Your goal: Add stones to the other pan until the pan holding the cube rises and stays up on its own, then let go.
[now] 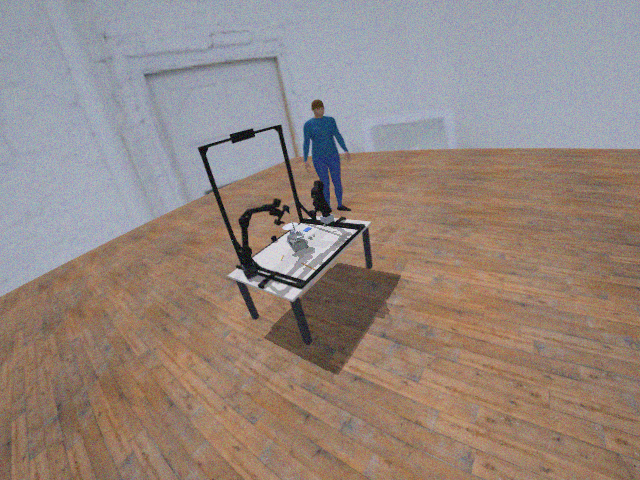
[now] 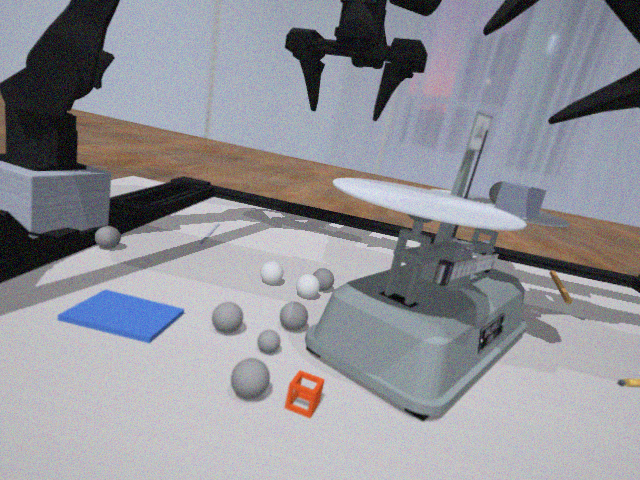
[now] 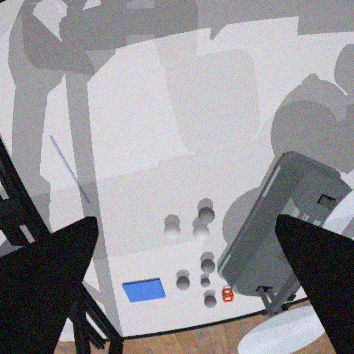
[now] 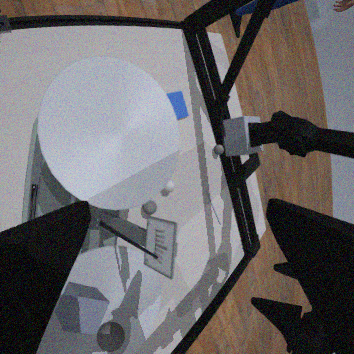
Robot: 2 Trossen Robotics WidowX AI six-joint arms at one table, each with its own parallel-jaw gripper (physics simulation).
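Frame: origin at the left arm's base, x right, y back, z down, level; millimetres.
Seen in the pictures: left gripper, fingertip midpoint: [image 1: 319,218] [image 2: 343,115] [image 3: 188,224] [image 4: 263,281]; right gripper, fingertip midpoint: [image 1: 287,218] [image 2: 516,75] [image 4: 179,208]; left arm's base, link origin: [image 1: 326,215] [image 2: 41,163] [image 4: 254,134]; right arm's base, link origin: [image 1: 248,266].
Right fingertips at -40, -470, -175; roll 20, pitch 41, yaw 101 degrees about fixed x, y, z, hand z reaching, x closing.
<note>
Pixels of each thing's top centre, then the offset from my right fingertips to it, as dx, dy, dz.
- grey-green balance, top centre: [image 4: 166,252] [image 2: 492,115] [image 1: 291,221] -38, +10, +30
- grey-blue cube, top centre: [image 4: 87,315] [image 2: 524,185] -94, -39, +89
- dark round stone, top centre: [image 4: 117,344] [image 2: 505,181] -143, -23, +91
- blue pad, top centre: [image 2: 125,311] [image 4: 173,105] [image 3: 143,291] +125, +260, +258
- orange open-frame cube, top centre: [image 2: 307,381] [image 3: 228,298] +144, +77, +243
- pencil, top centre: [image 2: 560,283] -423, -165, +256
A grey-green balance [image 2: 382,341] [image 3: 250,250] stands on the table. Its near white pan [image 2: 429,204] [image 4: 107,130] is bare. The far pan holds a grey-blue cube [image 2: 522,201] [image 4: 82,307] and a dark round stone [image 2: 496,192] [image 4: 110,336]; which pan is lower is hard to tell. Loose round stones lie beside the balance, including a big grey one [image 2: 250,378] [image 3: 210,301], a small one [image 2: 268,341] and a white one [image 2: 271,272] [image 3: 172,230]. My left gripper [image 2: 344,114] [image 3: 188,224] is open, high above the table. My right gripper [image 2: 517,77] [image 4: 179,208] is open and empty above the balance.
A blue pad [image 2: 121,315] [image 3: 144,290] [image 4: 178,105] lies beyond the stones. An orange open-frame cube [image 2: 305,393] [image 3: 228,294] lies by the big stone. One stone [image 2: 107,237] [image 4: 218,149] lies near the left arm's base. A pencil [image 2: 560,286] lies behind the balance.
</note>
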